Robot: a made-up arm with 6 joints. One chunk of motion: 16 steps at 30 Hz.
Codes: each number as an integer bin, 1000 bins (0 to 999) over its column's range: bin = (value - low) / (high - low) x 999, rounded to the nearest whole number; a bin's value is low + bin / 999 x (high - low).
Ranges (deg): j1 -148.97..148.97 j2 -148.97..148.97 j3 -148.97..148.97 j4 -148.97..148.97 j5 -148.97..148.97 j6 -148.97..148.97
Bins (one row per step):
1: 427 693 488 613 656 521
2: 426 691 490 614 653 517
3: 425 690 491 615 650 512
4: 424 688 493 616 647 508
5: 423 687 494 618 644 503
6: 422 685 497 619 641 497
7: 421 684 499 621 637 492
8: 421 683 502 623 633 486
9: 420 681 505 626 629 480
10: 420 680 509 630 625 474
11: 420 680 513 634 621 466
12: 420 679 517 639 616 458
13: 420 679 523 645 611 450
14: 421 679 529 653 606 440
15: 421 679 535 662 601 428
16: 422 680 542 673 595 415
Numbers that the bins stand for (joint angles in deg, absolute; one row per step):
1: -21.62 57.71 -3.43 33.85 46.67 6.41
2: -21.92 57.11 -2.83 34.15 45.78 5.22
3: -22.22 56.81 -2.54 34.45 44.88 3.73
4: -22.52 56.22 -1.94 34.74 43.99 2.54
5: -22.82 55.92 -1.64 35.34 43.10 1.04
6: -23.11 55.32 -0.75 35.64 42.20 -0.75
7: -23.41 55.02 -0.15 36.24 41.01 -2.24
8: -23.41 54.73 0.75 36.83 39.81 -4.03
9: -23.71 54.13 1.64 37.73 38.62 -5.82
10: -23.71 53.83 2.83 38.92 37.43 -7.61
11: -23.71 53.83 4.03 40.11 36.24 -9.99
12: -23.71 53.53 5.22 41.60 34.74 -12.38
13: -23.71 53.53 7.01 43.39 33.25 -14.76
14: -23.41 53.53 8.80 45.78 31.76 -17.75
15: -23.41 53.53 10.59 48.46 30.27 -21.32
16: -23.11 53.83 12.68 51.74 28.48 -25.20

